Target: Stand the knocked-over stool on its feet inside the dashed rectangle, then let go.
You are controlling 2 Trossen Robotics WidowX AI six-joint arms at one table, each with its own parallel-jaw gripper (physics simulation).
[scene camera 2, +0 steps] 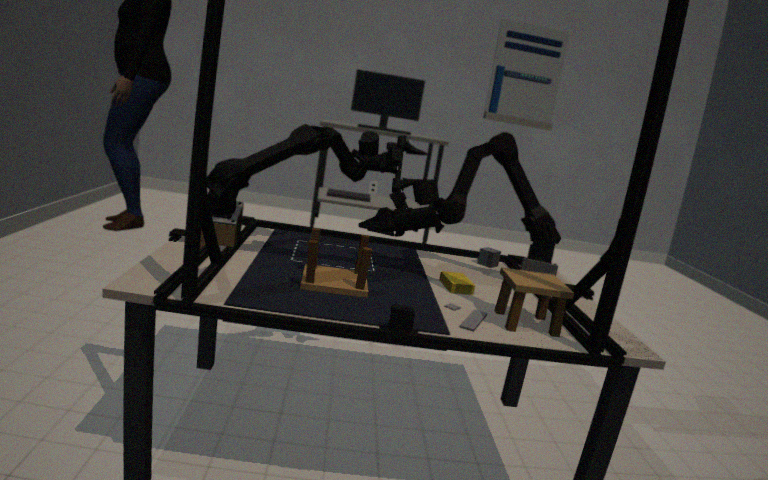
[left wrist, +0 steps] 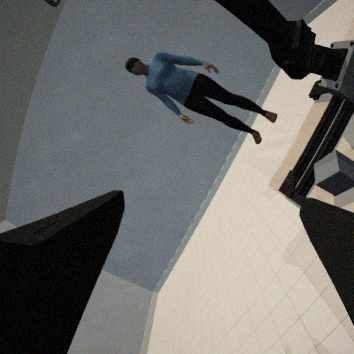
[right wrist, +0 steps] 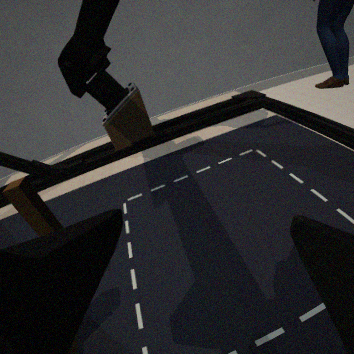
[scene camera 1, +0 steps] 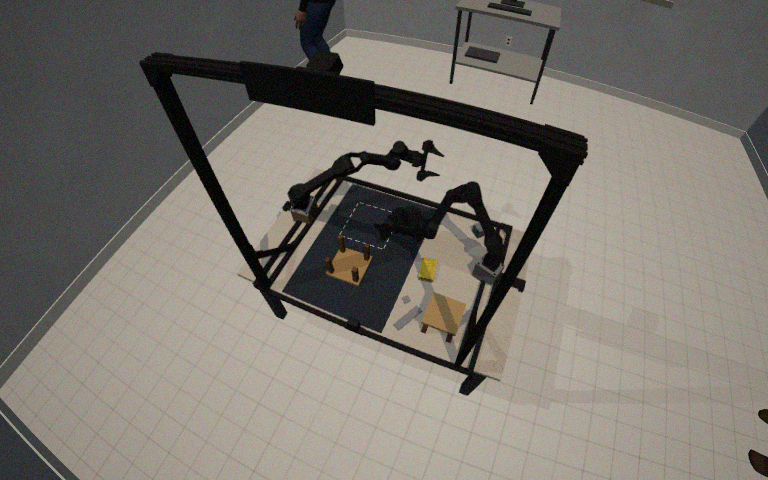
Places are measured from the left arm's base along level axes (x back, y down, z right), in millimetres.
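Pixels of known places: left gripper, fingertip midpoint: (scene camera 2: 425, 167) (left wrist: 214, 202) (scene camera 1: 441, 166); right gripper, fingertip midpoint: (scene camera 2: 363, 227) (right wrist: 207, 220) (scene camera 1: 381, 220); left arm's base, link origin: (scene camera 2: 221, 210) (right wrist: 117, 100) (scene camera 1: 302, 203); right arm's base, link origin: (scene camera 2: 539, 262) (left wrist: 334, 64) (scene camera 1: 490, 264).
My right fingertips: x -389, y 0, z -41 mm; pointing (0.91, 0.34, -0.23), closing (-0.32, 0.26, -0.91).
For each thing: its middle in the pictures, then the offset to it from my right fingertips. Level surfaces: height alone.
- knocked-over wooden stool, body centre: (scene camera 2: 337, 260) (scene camera 1: 348, 259) dx +62, dy +45, dz +220 mm
- dark mat, surface height: dy +101 mm
- upright wooden stool, body centre: (scene camera 2: 530, 302) (scene camera 1: 442, 318) dx -395, dy +50, dz +330 mm
- yellow block, body centre: (scene camera 2: 456, 282) (scene camera 1: 427, 269) dx -266, dy +91, dz +112 mm
- grey block, body centre: (left wrist: 335, 172) (scene camera 2: 489, 257) (scene camera 1: 479, 229) dx -433, dy +80, dz -185 mm
- flat grey strip, body centre: (scene camera 2: 473, 320) (scene camera 1: 407, 317) dx -262, dy +103, dz +353 mm
The knocked-over wooden stool (scene camera 1: 350, 266) (scene camera 2: 335, 280) lies upside down on the dark mat (scene camera 1: 317, 283) (scene camera 2: 260, 294), seat down and legs pointing up, just outside the near side of the dashed rectangle (scene camera 1: 384, 247) (right wrist: 134, 280). One brown leg shows at the left of the right wrist view. My right gripper (scene camera 1: 380, 226) (scene camera 2: 362, 225) (right wrist: 207, 220) is open and empty, low above the right part of the rectangle, beyond the stool. My left gripper (scene camera 1: 440, 164) (left wrist: 214, 202) is open and empty, held high past the far edge of the table, away from the stool.
An upright wooden stool (scene camera 1: 444, 313) (scene camera 2: 535, 281) stands at the near right of the table. A yellow block (scene camera 1: 427, 270) (scene camera 2: 456, 282) lies between it and my right arm. A grey block (scene camera 2: 488, 256) and a flat grey strip (scene camera 2: 473, 319) also lie there. A black frame surrounds the table.
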